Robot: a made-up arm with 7 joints.
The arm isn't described. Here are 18 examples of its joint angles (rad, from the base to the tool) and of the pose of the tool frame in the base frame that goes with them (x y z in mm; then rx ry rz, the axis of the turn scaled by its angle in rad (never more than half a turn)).
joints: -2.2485 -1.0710 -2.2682 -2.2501 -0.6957 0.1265 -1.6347
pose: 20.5 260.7 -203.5 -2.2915 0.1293 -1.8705
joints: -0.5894 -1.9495 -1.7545 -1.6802 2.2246 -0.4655 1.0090
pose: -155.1 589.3 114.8 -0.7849 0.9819 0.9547
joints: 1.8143 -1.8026 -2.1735 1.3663 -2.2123 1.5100 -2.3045
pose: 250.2 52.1 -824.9 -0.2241 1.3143 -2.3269
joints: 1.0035 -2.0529 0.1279 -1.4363 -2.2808 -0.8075 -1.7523
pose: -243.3 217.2 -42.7 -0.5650 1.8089 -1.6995
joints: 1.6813 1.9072 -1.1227 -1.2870 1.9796 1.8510 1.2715
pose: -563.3 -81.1 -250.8 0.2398 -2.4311 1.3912
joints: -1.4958 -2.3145 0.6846 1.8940 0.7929 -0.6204 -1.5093
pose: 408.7 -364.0 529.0 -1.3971 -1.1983 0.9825
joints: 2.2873 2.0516 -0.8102 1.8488 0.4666 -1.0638 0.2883
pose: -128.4 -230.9 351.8 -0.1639 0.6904 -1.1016
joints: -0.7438 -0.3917 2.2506 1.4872 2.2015 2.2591 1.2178
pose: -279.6 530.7 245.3 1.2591 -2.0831 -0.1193
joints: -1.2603 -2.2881 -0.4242 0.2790 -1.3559 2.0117 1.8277
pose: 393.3 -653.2 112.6 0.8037 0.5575 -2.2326
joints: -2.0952 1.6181 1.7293 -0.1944 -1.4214 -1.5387 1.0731
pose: -31.5 -284.1 -99.0 -0.1305 -2.2356 0.3188
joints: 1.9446 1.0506 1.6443 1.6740 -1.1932 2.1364 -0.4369
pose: -937.9 -101.2 616.2 1.3149 -1.1504 0.3208
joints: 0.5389 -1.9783 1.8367 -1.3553 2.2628 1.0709 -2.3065
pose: 86.2 345.8 323.5 0.4705 -1.0174 -1.1799
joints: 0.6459 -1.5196 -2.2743 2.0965 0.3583 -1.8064 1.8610
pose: -129.3 316.9 -193.6 -2.7456 -1.3826 -0.5087
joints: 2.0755 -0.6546 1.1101 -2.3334 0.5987 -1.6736 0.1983
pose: -336.5 343.7 -193.8 0.0733 -1.6538 0.2464
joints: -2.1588 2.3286 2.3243 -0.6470 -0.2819 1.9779 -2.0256
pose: 632.1 -200.1 552.9 0.6081 -1.3880 -1.3030
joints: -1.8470 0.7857 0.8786 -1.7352 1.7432 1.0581 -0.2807
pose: 162.1 -312.8 291.2 1.6658 0.1194 -0.7631
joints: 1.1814 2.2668 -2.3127 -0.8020 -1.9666 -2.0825 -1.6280
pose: 12.9 -376.4 91.0 2.8886 0.0568 -0.7346
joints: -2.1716 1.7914 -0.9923 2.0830 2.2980 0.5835 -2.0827
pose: -323.3 -277.1 -630.4 -0.5491 -0.1010 1.0915
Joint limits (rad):
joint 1: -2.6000..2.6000
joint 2: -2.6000..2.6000
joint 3: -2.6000..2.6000
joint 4: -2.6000..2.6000
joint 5: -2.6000..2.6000
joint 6: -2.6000..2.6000
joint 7: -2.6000..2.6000
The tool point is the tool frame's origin. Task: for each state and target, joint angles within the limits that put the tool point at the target. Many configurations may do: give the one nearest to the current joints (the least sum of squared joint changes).
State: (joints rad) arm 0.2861 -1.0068 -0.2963 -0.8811 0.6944 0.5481 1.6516
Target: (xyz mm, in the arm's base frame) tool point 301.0 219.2 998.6
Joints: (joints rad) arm -0.0783 -1.1290 0.3996 -0.2609 0.7653 0.6727 1.5679
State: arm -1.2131 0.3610 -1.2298 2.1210 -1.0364 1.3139 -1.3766
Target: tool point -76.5 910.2 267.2
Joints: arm -1.1996 -0.0735 -1.0961 1.9066 -0.6852 1.4274 -1.0816
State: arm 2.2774 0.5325 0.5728 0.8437 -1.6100 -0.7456 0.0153
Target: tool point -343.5 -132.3 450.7
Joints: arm 1.8560 0.7790 0.9852 0.6413 -1.5732 -1.2469 0.0421
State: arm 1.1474 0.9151 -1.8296 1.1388 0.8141 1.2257 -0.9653
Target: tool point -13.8 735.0 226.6
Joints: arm 1.1884 0.9061 -1.7363 0.9164 0.8407 1.3366 -0.9647
